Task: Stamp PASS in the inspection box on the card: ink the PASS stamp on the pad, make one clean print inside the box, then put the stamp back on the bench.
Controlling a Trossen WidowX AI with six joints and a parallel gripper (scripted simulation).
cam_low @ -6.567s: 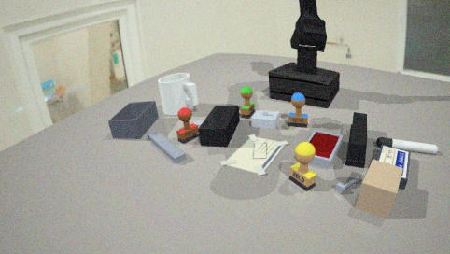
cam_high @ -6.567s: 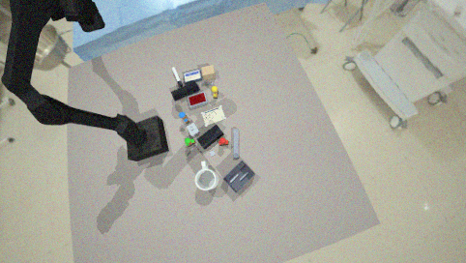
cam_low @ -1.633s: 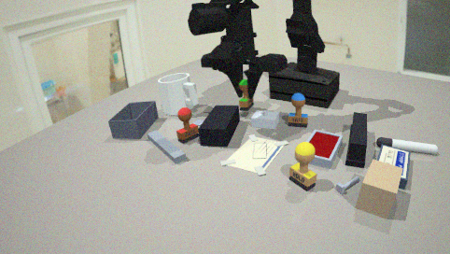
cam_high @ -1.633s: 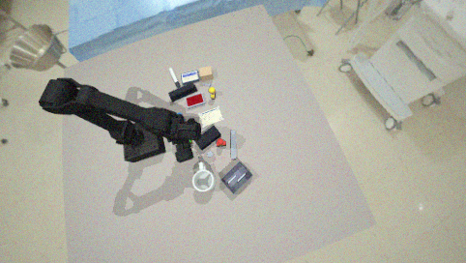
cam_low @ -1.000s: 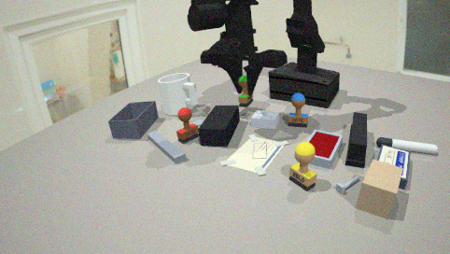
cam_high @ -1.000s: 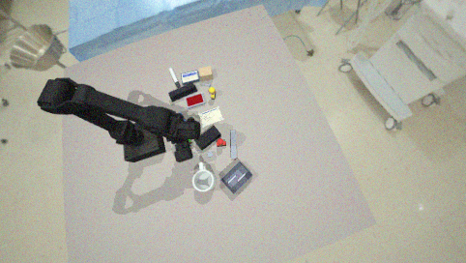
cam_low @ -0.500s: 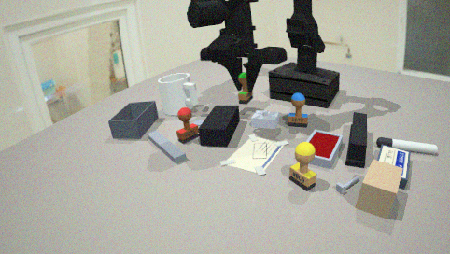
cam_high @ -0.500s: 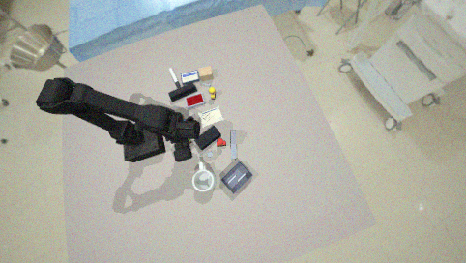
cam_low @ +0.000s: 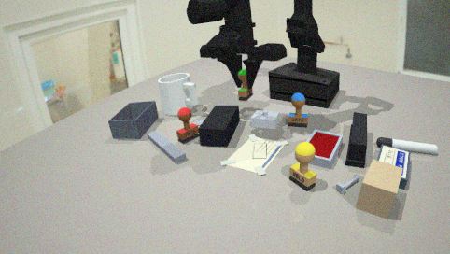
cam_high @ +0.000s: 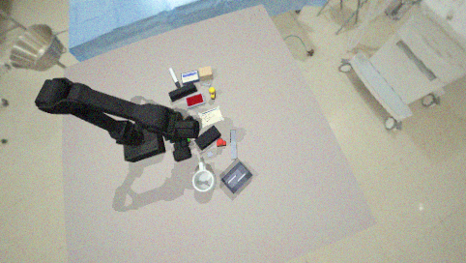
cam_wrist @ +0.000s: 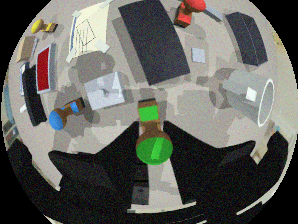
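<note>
Right now the red ink pad is 190 mm to the left of my gripper tip, 110 mm ahead of it and 60 mm below it. Round my gripper tip: green-knobbed stamp: right at my gripper tip; then black block: 90 mm ahead, 50 mm below, 20 mm to the right; then blue stamp: 120 mm to the left, 40 mm below, 20 mm ahead.
</note>
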